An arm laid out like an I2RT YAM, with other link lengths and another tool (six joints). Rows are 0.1 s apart.
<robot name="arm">
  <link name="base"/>
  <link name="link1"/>
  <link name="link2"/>
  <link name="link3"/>
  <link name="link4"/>
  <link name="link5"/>
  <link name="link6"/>
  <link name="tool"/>
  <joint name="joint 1" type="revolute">
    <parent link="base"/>
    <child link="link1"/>
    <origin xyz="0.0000 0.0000 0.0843" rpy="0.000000 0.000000 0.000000"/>
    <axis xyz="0 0 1"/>
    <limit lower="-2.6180" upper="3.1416"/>
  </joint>
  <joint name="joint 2" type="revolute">
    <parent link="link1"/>
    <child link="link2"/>
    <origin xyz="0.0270 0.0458 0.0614" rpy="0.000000 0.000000 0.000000"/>
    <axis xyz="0 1 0"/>
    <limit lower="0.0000" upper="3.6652"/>
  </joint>
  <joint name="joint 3" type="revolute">
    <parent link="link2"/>
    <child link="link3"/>
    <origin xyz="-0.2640 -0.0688 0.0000" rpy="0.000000 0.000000 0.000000"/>
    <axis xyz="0 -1 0"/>
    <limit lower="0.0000" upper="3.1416"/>
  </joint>
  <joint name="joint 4" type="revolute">
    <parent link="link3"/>
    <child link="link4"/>
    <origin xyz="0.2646 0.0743 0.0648" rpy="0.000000 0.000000 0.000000"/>
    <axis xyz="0 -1 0"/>
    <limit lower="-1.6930" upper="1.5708"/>
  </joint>
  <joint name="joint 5" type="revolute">
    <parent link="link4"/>
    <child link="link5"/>
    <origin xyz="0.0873 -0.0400 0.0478" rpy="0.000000 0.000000 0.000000"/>
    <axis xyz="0 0 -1"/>
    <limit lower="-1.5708" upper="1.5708"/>
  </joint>
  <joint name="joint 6" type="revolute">
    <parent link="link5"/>
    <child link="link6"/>
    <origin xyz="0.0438 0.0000 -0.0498" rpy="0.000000 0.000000 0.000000"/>
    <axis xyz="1 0 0"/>
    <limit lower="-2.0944" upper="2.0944"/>
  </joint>
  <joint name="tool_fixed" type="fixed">
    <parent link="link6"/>
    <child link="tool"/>
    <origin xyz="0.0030 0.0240 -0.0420" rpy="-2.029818 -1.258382 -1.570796"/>
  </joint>
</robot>
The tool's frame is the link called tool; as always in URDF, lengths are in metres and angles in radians.
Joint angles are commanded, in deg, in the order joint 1, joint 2, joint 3, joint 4, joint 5, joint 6. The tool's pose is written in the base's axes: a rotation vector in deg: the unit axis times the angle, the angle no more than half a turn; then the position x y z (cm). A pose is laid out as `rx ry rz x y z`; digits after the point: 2 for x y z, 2 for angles.
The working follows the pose.
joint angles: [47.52, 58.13, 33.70, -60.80, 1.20, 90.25]
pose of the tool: 138.98 -81.21 -15.78 8.89 17.44 18.68
Where each joint sits with the arm in this pose, in the base's axes (m; each line is computed from the numbers above, not from the rounded line before):
joint 1: 0.0000 0.0000 0.0843
joint 2: -0.0155 0.0508 0.1457
joint 3: -0.0589 -0.0984 0.3699
joint 4: 0.0671 0.1492 0.3195
joint 5: 0.1336 0.1627 0.2364
joint 6: 0.1033 0.1281 0.1887
the tool: 0.0889 0.1744 0.1868

